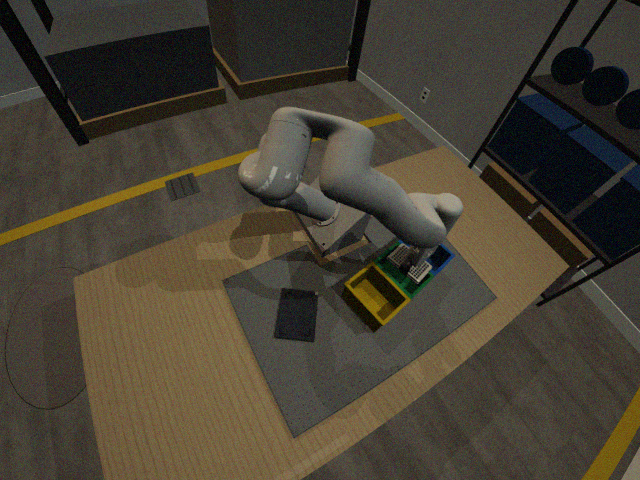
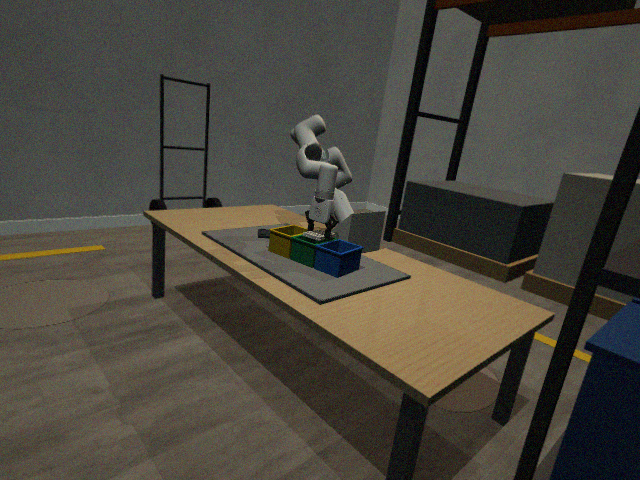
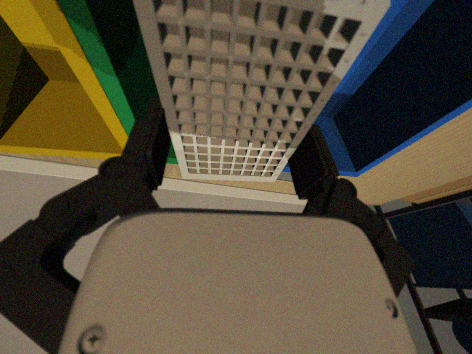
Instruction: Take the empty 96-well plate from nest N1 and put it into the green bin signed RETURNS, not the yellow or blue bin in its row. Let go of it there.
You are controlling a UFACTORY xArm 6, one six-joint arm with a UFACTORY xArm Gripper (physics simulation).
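Seen in the pictures: gripper, fingertip midpoint: (image 1: pixel 411 264) (image 2: pixel 318 235) (image 3: pixel 237 129); arm's base, link origin: (image 1: pixel 325 209) (image 2: pixel 350 227).
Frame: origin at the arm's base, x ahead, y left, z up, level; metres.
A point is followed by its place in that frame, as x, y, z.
My gripper (image 1: pixel 412 261) @[0.345, 0.095, 0.027] (image 2: pixel 320 232) @[0.345, 0.095, 0.027] (image 3: pixel 237 129) @[0.345, 0.095, 0.027] is shut on the pale 96-well plate (image 1: pixel 419 272) @[0.381, 0.091, 0.036] (image 2: pixel 313 235) @[0.394, 0.112, 0.037] (image 3: pixel 230 100) @[0.327, 0.085, 0.025], one dark finger at each long side. The plate is roughly level, over the green bin (image 1: pixel 424 287) (image 2: pixel 302 251) @[0.418, 0.084, -0.037] (image 3: pixel 95 65) @[0.335, 0.013, 0.009], close to its rim height; whether any part is below the rim is hard to tell. The green bin stands between the yellow bin (image 1: pixel 379 297) @[0.354, -0.013, -0.085] (image 2: pixel 280 245) @[0.430, -0.037, -0.046] (image 3: pixel 75 110) @[0.426, -0.055, -0.041] and the blue bin (image 1: pixel 440 258) @[0.374, 0.261, -0.043] (image 2: pixel 338 263) @[0.400, 0.264, -0.032] (image 3: pixel 345 150) @[0.395, 0.260, -0.024]. A dark flat nest (image 1: pixel 296 315) @[0.257, -0.281, -0.079] (image 2: pixel 263 233) @[0.304, -0.300, -0.081] shows no plate. The signs are not readable.
The bins and nest are on a grey mat (image 1: pixel 330 387) @[0.490, -0.313, -0.090] (image 2: pixel 377 279) @[0.264, 0.366, -0.091] on the wooden table (image 1: pixel 155 361) @[0.155, -0.713, -0.103] (image 2: pixel 444 330) @[0.401, 0.720, -0.103]. The arm's grey pedestal (image 1: pixel 343 232) @[0.118, -0.008, 0.003] (image 2: pixel 368 232) @[-0.008, 0.106, 0.001] stands close behind the bins. The yellow and blue bin walls flank the green bin closely.
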